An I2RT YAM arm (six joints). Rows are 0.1 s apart.
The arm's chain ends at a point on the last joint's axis. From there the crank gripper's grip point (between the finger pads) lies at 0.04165 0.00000 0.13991 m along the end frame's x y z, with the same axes.
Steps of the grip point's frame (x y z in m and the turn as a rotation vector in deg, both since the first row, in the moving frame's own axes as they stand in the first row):
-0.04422, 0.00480, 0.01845, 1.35, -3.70, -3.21
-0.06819, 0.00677, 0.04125, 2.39, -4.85, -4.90
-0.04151, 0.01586, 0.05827, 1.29, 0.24, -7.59
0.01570, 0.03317, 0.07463, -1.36, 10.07, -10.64
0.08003, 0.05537, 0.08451, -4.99, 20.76, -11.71
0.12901, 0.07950, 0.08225, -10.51, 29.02, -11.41
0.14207, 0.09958, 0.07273, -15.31, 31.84, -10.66
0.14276, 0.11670, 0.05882, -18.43, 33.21, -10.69
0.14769, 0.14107, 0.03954, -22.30, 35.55, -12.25
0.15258, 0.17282, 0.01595, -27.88, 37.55, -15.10
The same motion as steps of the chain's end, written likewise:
-0.03495, 0.01020, 0.01612, 1.35, -3.70, -3.21
-0.05583, 0.01571, 0.03843, 2.39, -4.85, -4.90
-0.04152, 0.02454, 0.05854, 1.29, 0.24, -7.59
-0.00757, 0.03989, 0.08397, -1.36, 10.07, -10.64
0.03317, 0.05756, 0.10835, -4.99, 20.76, -11.71
0.06549, 0.07182, 0.12121, -10.51, 29.02, -11.41
0.07313, 0.08192, 0.11900, -15.31, 31.84, -10.66
0.07131, 0.09334, 0.10944, -18.43, 33.21, -10.69
0.07206, 0.11344, 0.09704, -22.30, 35.55, -12.25
0.07306, 0.14007, 0.08133, -27.88, 37.55, -15.10

